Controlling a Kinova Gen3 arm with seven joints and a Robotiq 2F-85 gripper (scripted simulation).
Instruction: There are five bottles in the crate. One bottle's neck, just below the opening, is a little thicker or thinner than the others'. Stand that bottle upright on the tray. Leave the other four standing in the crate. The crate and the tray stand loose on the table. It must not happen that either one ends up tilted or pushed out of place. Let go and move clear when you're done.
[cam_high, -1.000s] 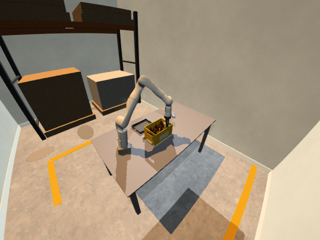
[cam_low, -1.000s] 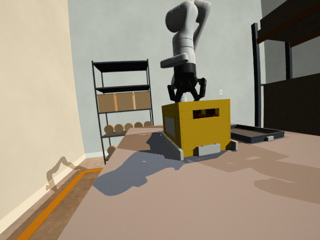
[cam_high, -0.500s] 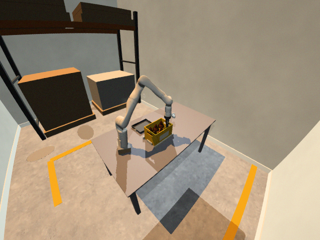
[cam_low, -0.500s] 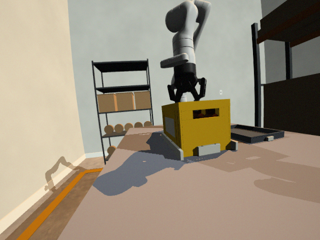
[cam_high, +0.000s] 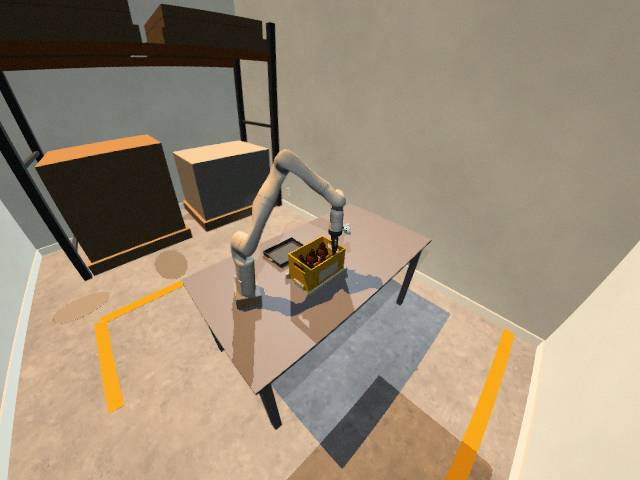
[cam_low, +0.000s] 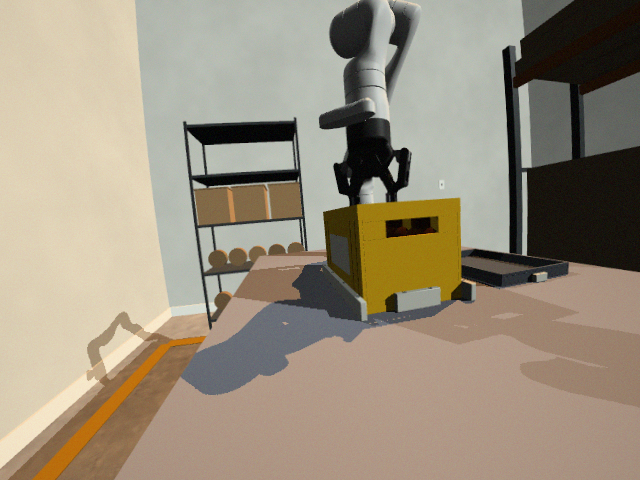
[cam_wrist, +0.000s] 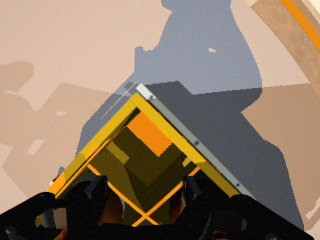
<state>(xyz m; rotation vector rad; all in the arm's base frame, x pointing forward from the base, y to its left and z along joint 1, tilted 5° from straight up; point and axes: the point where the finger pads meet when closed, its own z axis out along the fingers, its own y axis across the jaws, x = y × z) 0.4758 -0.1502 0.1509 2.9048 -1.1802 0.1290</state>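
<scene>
Right now the yellow crate is 9 cm behind my hand, 4 cm to the left of it and 9 cm below it. Also, from my hand: dark tray (9 cm behind, 33 cm to the left, 16 cm below); then brown bottle (18 cm behind, 8 cm below).
</scene>
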